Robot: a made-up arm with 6 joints.
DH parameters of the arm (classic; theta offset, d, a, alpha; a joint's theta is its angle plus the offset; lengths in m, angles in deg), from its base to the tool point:
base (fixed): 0 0 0 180
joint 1: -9.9 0 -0.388 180
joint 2: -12.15 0 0.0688 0
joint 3: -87.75 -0.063 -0.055 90
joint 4: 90 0.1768 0.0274 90
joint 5: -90 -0.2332 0.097 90
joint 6: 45.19 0 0.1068 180
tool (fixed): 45.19 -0.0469 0 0
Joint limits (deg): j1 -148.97..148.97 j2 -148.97..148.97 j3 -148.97..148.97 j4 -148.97..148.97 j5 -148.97..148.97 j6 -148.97..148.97
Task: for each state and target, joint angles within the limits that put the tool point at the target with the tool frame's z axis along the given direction. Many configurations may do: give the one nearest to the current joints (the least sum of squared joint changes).
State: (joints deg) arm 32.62 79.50 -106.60 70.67 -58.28 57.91
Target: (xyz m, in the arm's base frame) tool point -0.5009 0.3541 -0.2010 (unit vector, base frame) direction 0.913 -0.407 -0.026
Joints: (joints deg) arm 32.96 106.89 -109.64 97.31 -78.22 76.21
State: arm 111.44 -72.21 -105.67 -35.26 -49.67 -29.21
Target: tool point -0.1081 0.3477 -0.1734 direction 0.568 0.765 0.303
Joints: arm 141.91 -84.73 -74.56 -16.45 -71.58 -17.97
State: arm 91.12 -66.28 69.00 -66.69 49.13 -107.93
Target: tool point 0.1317 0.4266 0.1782 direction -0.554 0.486 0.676
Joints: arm 85.04 -58.83 61.29 -35.74 33.61 -123.42
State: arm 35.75 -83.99 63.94 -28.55 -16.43 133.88
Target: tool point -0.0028 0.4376 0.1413 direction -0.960 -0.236 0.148
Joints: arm 75.45 -98.97 41.03 -74.55 -56.24 122.22
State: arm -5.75 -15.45 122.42 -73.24 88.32 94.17
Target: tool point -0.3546 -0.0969 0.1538 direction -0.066 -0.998 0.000
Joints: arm 20.36 -10.48 121.59 -90.00 94.54 125.98
